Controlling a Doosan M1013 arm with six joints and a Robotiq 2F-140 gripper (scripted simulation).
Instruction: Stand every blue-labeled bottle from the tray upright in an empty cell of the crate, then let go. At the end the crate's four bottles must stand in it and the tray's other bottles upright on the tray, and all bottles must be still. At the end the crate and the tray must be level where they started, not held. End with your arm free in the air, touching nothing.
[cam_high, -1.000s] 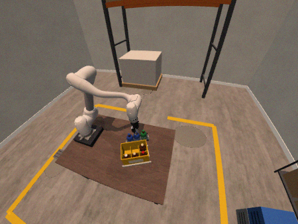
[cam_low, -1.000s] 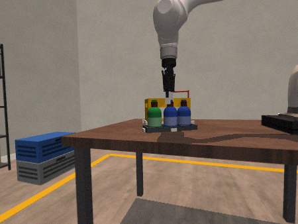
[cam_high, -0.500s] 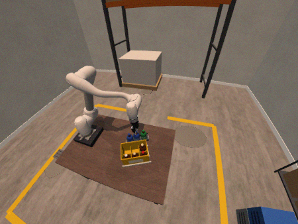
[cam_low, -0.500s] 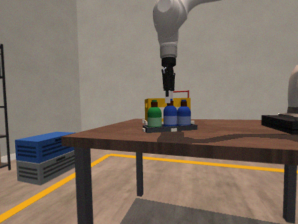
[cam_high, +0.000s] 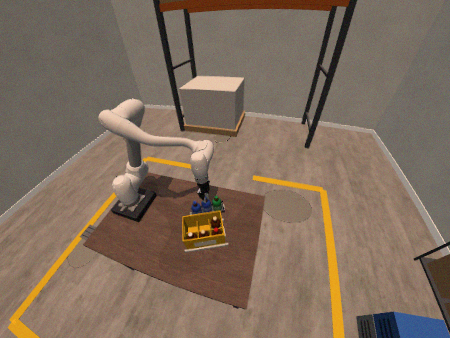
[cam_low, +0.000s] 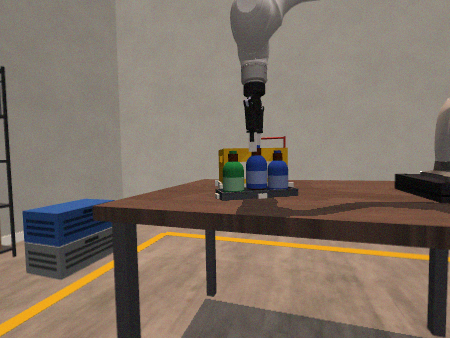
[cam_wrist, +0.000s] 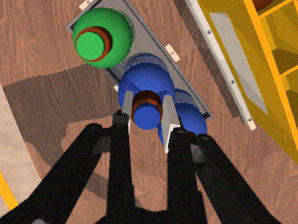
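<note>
Now: hand 100 mm above the green-labeled bottle, 70 mm short of it and 50 mm to the right of it. The rest, counted from my hand: yellow crate (210 mm to the right, 110 mm below, 70 mm ahead); then tray (180 mm below).
</note>
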